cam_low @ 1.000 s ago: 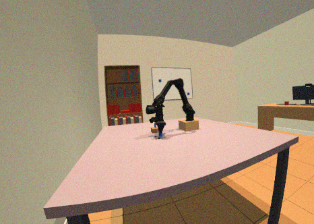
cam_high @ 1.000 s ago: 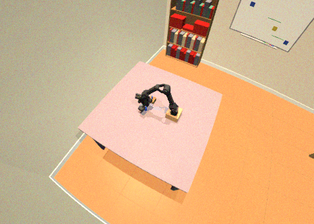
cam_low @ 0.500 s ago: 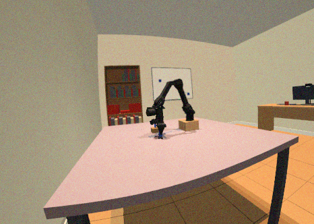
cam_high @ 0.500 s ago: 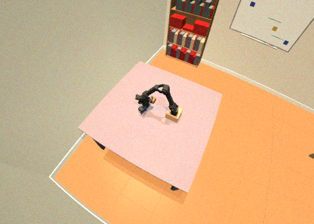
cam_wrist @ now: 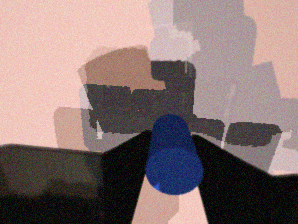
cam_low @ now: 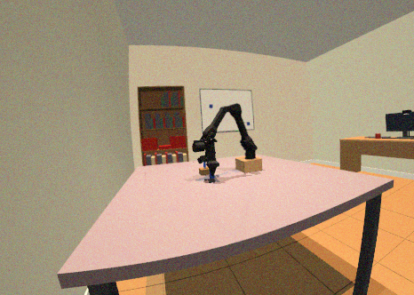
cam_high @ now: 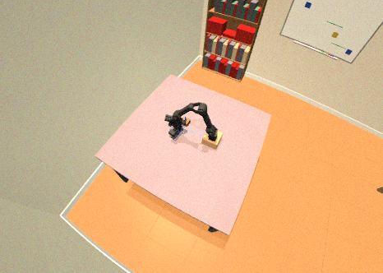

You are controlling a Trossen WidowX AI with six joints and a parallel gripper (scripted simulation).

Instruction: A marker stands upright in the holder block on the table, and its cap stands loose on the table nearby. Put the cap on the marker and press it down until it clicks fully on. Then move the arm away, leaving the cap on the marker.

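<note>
Right now my gripper tip is 1 cm past the holder block and 15 cm to the left of it. Also, from my gripper tip: blue marker cap: 1 cm above.
</note>
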